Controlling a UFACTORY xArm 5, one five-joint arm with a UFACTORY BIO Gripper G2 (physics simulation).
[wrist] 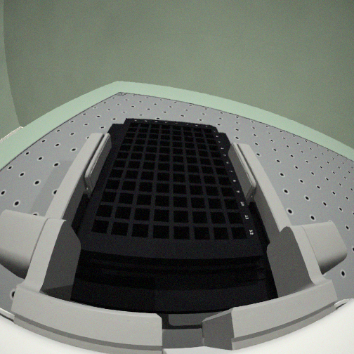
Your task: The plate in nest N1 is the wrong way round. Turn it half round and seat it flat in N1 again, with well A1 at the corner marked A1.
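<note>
The black multiwell plate (167, 246) lies lengthwise away from the camera. Small letters run along its far edge and numbers down its right edge, with 12 at the near right, which puts well A1 at the far right. Black nest N1 (170, 296) shows below its near end. Its corner mark A1 does not show in this view. Whether the plate is fully down in the nest or slightly raised cannot be told, black on black. My gripper (171, 166) is shut on the plate, one pad against each long side.
The nest is on a grey deck (310, 195) dotted with small holes. A pale green border (220, 103) runs round the deck's far edges, with a green surface beyond. A small part of a pale object (11, 134) shows at the left edge.
</note>
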